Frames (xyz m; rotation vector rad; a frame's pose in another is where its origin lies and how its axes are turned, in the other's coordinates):
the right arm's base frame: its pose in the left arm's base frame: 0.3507 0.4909 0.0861 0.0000 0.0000 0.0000
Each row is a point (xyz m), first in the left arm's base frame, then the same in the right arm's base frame.
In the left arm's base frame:
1: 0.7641 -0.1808 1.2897
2: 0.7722 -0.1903 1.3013
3: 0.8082 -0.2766 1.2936
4: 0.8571 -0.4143 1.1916
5: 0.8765 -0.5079 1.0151
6: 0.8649 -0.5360 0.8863
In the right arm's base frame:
1: 0.4134 -0.6717 1.2036
2: 0.4215 -0.6812 1.2152
3: 0.4575 -0.7675 1.2075
4: 0.5064 -0.9052 1.1055
5: 0.5258 -0.9988 0.9290
6: 0.5142 -1.0269 0.8002

